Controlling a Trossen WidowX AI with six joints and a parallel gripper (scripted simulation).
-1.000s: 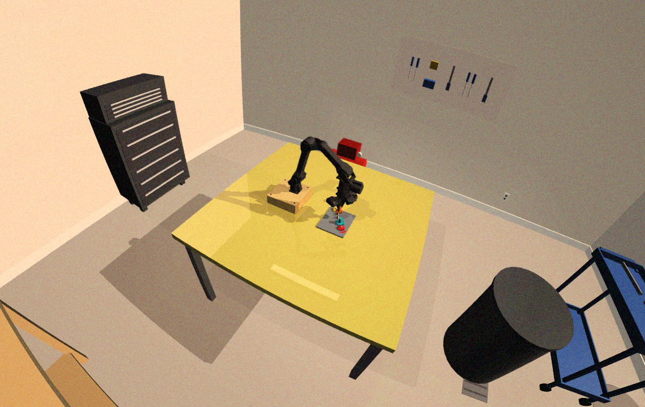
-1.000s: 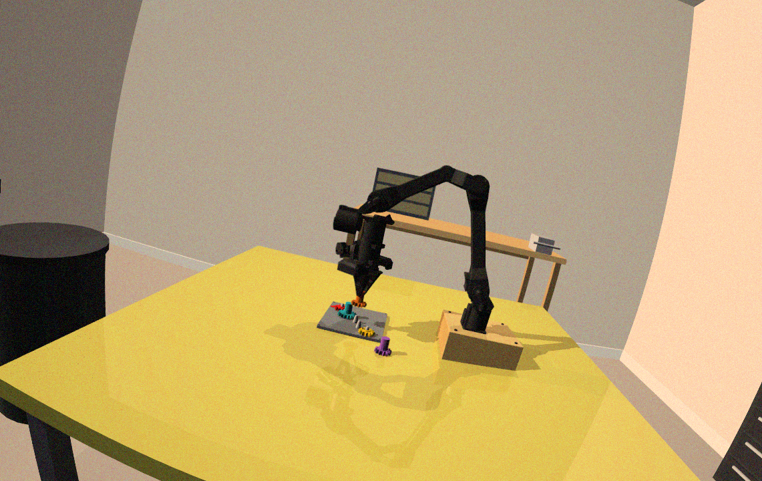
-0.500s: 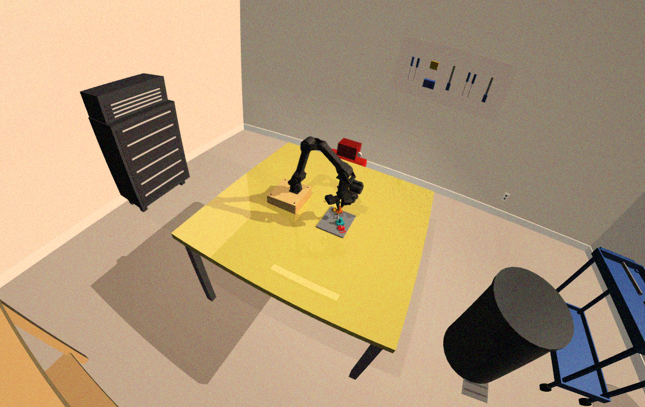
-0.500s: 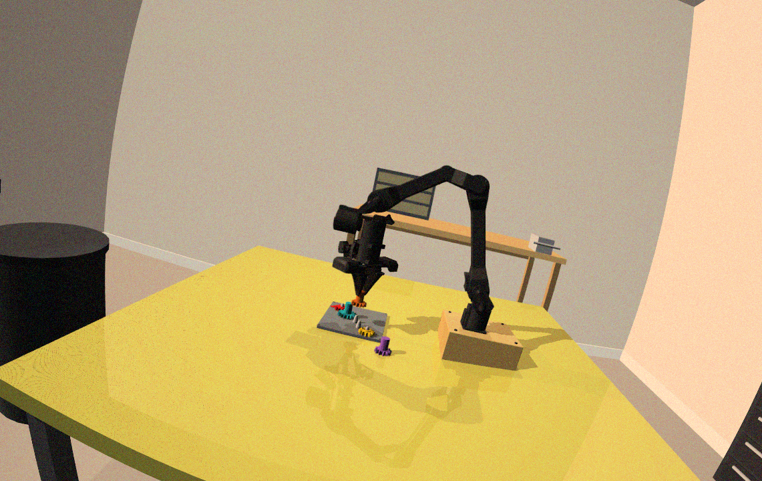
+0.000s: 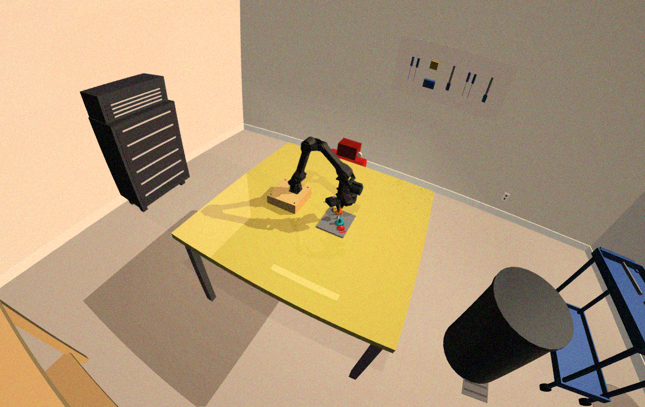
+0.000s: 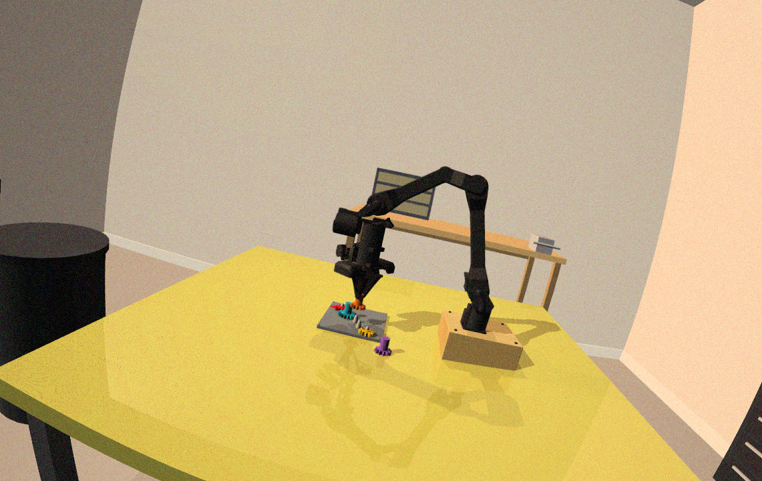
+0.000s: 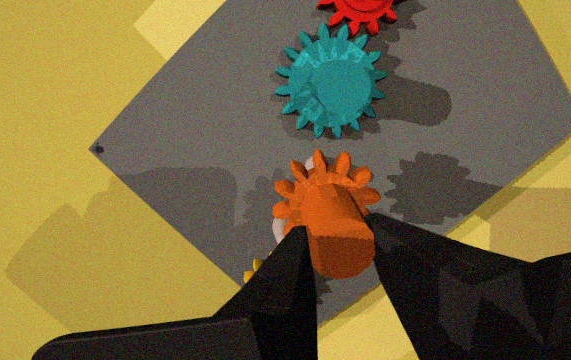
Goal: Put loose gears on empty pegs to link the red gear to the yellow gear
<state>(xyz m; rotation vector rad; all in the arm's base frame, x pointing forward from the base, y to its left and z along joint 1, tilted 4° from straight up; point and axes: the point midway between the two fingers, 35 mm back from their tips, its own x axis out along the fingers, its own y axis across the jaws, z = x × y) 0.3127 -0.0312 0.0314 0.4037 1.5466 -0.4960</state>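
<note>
My gripper tip is 2 cm to the left of the grey board and 7 cm above it. From my gripper tip the other things lie so: teal gear (3 cm ahead, 3 cm to the right, 6 cm below); then orange gear (1 cm below); then yellow gear (4 cm behind, 6 cm to the left, 6 cm below).
</note>
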